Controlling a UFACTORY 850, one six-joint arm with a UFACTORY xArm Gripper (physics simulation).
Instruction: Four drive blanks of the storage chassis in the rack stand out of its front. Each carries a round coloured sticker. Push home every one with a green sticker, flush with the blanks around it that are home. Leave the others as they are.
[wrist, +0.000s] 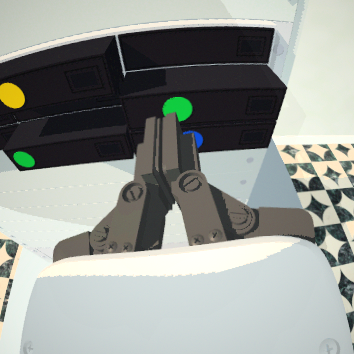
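My gripper (168, 133) is shut and empty. Its fingertips overlap the lower left edge of a green sticker (179, 108) on the right-hand blank (220, 105), which stands out below a flush blank (200, 49); whether they touch is unclear. Beneath it, a blue sticker (195, 139) on the lower right blank (227, 139) is partly hidden by my finger. At the lower left, a blank (70, 145) with a green sticker (24, 159) stands out, its top face showing. Above it, a blank (45, 82) with a yellow sticker (12, 95) also stands out.
The pale chassis rim (200, 23) curves above the blanks, and a pale panel with faint lines lies below them. A blue-grey surface (270, 180) is at the right, beside the patterned floor (325, 185). Pale wall shows at the upper right.
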